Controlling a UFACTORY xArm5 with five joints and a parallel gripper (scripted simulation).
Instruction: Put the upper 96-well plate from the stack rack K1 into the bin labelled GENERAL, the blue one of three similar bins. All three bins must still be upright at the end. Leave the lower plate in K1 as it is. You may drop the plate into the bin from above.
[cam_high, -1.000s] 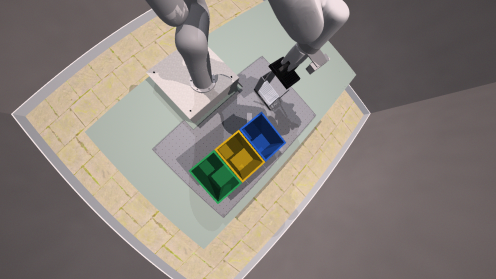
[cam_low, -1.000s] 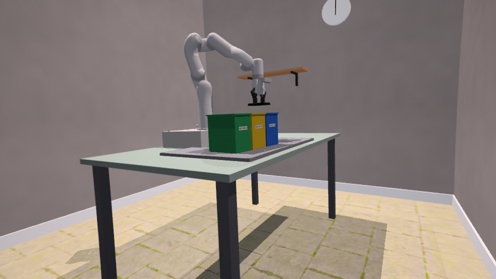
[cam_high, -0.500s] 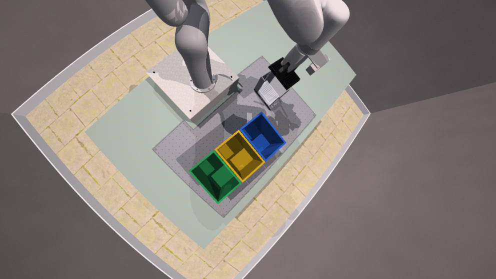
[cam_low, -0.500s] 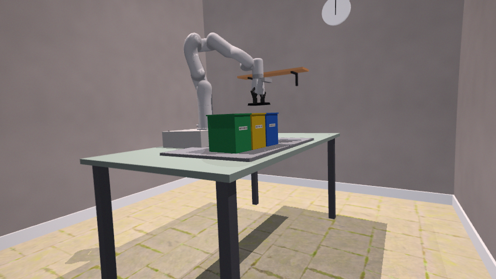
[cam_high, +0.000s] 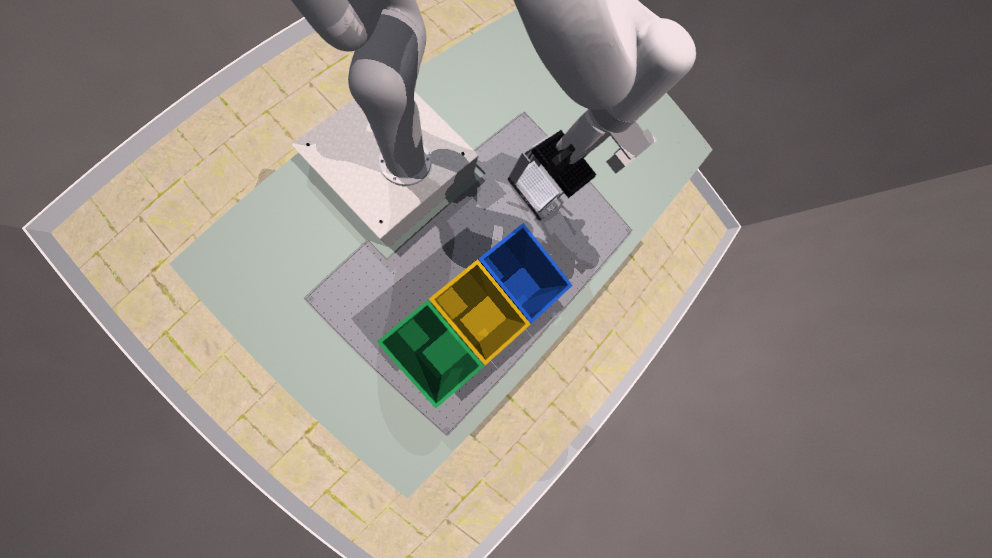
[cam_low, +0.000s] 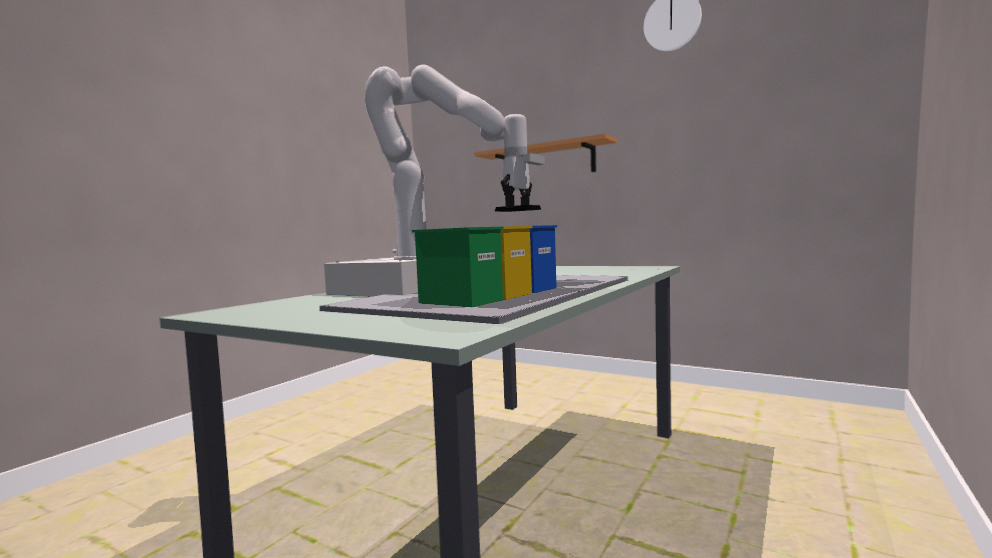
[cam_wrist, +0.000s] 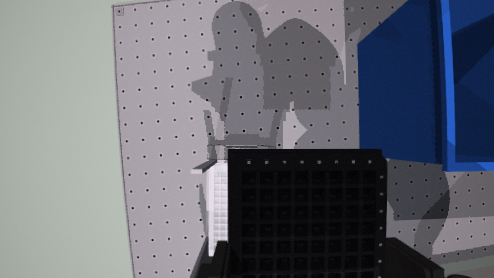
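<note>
The blue bin lies 14 cm ahead of my hand, 19 cm to the right of it and 16 cm below it. Round my hand: white plate (3 cm behind, 4 cm to the left, 23 cm below); yellow bin (15 cm ahead, 32 cm to the right, 16 cm below); black 96-well plate (1 cm below).
</note>
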